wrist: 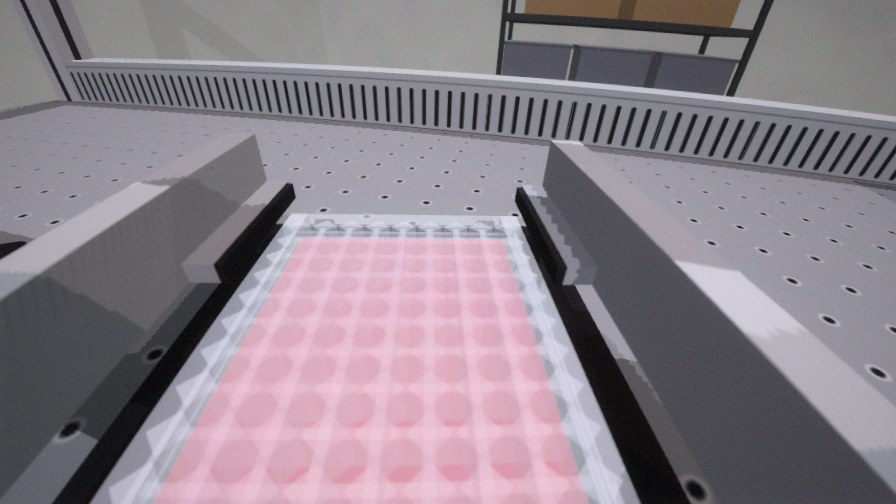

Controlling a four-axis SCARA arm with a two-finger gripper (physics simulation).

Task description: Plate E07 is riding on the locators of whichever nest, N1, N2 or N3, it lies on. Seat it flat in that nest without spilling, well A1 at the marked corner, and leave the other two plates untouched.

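The clear well plate with pink liquid in its wells fills the lower middle of the wrist view. Its label and the nest's marked corner are out of sight. My gripper is low over it. The left finger and right finger run along the plate's two long sides, their black pads close to its rim. The fingers stand narrow and do not clamp the plate. The nest under the plate is hidden, and I cannot tell whether the plate lies flat. The other two plates are out of view.
The grey perforated table stretches beyond the plate's far edge. A slotted white rail runs along the back. Behind it stands a dark shelf rack with grey bins and a brown box.
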